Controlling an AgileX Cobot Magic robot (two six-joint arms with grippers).
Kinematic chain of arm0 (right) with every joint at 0, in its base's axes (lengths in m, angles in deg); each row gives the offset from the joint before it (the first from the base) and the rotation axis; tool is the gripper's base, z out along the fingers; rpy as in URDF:
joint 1: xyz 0 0 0.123 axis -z
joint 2: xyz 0 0 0 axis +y
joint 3: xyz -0.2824 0 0.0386 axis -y
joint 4: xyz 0.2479 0 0.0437 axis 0.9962 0 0.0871
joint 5: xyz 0 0 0 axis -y
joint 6: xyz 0.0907 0 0.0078 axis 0.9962 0 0.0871
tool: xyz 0 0 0 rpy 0 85 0
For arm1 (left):
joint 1: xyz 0 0 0.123 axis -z
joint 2: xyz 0 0 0 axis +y
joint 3: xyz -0.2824 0 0.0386 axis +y
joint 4: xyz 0.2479 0 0.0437 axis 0.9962 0 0.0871
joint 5: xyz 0 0 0 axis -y
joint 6: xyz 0.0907 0 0.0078 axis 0.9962 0 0.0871
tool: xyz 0 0 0 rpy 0 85 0
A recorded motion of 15 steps. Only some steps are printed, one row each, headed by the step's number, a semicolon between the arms.
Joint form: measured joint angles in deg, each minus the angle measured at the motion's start. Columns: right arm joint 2, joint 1, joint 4, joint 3, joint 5, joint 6; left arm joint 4, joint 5, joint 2, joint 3, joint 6, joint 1.
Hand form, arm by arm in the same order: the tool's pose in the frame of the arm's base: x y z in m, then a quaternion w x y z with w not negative. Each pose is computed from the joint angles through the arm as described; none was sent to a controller.
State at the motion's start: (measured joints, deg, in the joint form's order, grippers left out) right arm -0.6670 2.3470 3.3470 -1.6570 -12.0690 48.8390; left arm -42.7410 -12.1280 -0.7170 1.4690 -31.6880 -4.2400
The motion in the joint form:
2: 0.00 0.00 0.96 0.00 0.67 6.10; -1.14 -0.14 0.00 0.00 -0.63 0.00
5: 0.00 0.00 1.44 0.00 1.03 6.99; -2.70 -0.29 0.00 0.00 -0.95 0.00
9: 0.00 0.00 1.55 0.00 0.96 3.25; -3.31 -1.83 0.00 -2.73 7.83 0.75
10: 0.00 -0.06 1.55 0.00 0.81 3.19; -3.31 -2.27 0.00 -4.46 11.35 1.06
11: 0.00 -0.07 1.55 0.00 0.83 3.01; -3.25 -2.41 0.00 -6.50 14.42 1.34
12: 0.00 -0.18 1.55 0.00 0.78 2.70; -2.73 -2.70 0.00 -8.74 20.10 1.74
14: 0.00 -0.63 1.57 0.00 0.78 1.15; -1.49 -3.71 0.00 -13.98 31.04 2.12
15: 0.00 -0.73 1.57 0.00 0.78 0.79; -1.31 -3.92 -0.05 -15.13 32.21 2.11
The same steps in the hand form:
2: 0.0561 -0.0009 0.1859 0.57811 0.37984 0.64789 0.31899; 0.0562 -0.0094 0.1911 0.51761 -0.43186 0.59472 -0.43804
5: 0.0561 -0.0008 0.1865 0.57615 0.38609 0.64172 0.32738; 0.0561 -0.0099 0.1913 0.50967 -0.43930 0.58830 -0.44850
9: 0.0561 -0.0008 0.1864 0.58576 0.36562 0.65405 0.30891; 0.0538 -0.0126 0.2058 0.54337 -0.37839 0.61723 -0.42497
10: 0.0561 -0.0007 0.1862 0.58486 0.36529 0.65522 0.30853; 0.0520 -0.0135 0.2154 0.56207 -0.35013 0.62402 -0.41484
11: 0.0561 -0.0007 0.1862 0.58544 0.36415 0.65572 0.30771; 0.0497 -0.0140 0.2271 0.58283 -0.32355 0.62509 -0.40606
12: 0.0561 -0.0006 0.1861 0.58567 0.36187 0.65731 0.30656; 0.0467 -0.0147 0.2395 0.61337 -0.27935 0.63307 -0.38073
14: 0.0561 -0.0001 0.1861 0.58853 0.35043 0.66348 0.30105; 0.0378 -0.0160 0.2677 0.67282 -0.19201 0.63683 -0.32388
15: 0.0561 0.0000 0.1861 0.58921 0.34776 0.66488 0.29972; 0.0354 -0.0163 0.2738 0.68208 -0.18071 0.63341 -0.31765

